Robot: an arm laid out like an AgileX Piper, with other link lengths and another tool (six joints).
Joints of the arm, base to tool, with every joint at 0 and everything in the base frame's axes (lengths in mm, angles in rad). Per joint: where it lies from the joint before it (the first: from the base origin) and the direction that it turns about. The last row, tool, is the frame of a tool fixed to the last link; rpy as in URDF.
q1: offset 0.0 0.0 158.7 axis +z
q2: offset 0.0 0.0 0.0 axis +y
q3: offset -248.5 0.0 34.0 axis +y
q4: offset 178.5 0.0 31.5 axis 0.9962 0 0.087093
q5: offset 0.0 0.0 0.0 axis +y
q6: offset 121.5 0.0 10.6 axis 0.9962 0 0.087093
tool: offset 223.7 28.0 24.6 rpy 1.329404 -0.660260 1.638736
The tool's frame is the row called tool.
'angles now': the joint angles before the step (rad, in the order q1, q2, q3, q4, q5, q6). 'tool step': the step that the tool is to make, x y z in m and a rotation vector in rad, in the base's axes. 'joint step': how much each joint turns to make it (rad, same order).
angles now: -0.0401 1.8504 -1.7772 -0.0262 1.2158 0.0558
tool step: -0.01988 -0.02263 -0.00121 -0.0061 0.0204 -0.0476
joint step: -0.0561 -0.0564 0.0778 -0.0043 -0.0017 -0.0090
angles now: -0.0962 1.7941 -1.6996 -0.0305 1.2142 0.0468
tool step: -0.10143 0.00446 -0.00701 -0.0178 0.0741 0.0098
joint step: 0.0092 -0.3191 0.3983 -0.0248 -0.0070 0.0009
